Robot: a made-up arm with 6 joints. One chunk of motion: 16 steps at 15 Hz.
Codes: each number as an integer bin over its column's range. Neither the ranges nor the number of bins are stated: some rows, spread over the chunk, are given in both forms.
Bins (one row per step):
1: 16 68 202 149 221 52
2: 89 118 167 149 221 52
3: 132 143 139 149 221 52
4: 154 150 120 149 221 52
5: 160 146 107 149 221 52
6: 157 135 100 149 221 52
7: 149 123 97 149 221 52
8: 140 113 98 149 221 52
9: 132 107 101 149 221 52
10: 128 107 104 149 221 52
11: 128 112 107 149 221 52
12: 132 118 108 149 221 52
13: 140 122 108 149 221 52
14: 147 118 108 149 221 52
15: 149 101 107 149 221 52
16: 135 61 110 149 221 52
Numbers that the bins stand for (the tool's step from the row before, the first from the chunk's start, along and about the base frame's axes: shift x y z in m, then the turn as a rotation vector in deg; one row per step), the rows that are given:
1: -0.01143 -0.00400 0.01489 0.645 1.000 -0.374
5: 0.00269 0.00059 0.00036 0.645 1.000 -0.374
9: -0.00006 -0.00171 -0.00055 0.645 1.000 -0.374
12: -0.00006 -0.00106 0.00052 0.645 1.000 -0.374
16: 0.00024 -0.00441 0.00082 0.645 1.000 -0.374
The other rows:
2: -0.00427 -0.00106 0.00954 0.645 1.000 -0.374
3: -0.00006 0.00041 0.00526 0.645 1.000 -0.374
4: 0.00210 0.00082 0.00235 0.645 1.000 -0.374
6: 0.00239 -0.00006 -0.00071 0.645 1.000 -0.374
7: 0.00161 -0.00076 -0.00116 0.645 1.000 -0.374
8: 0.00073 -0.00135 -0.00101 0.645 1.000 -0.374
10: -0.00045 -0.00171 -0.00009 0.645 1.000 -0.374
11: -0.00045 -0.00141 0.00036 0.645 1.000 -0.374
13: 0.00073 -0.00082 0.00052 0.645 1.000 -0.374
14: 0.00141 -0.00106 0.00052 0.645 1.000 -0.374
15: 0.00161 -0.00206 0.00036 0.645 1.000 -0.374

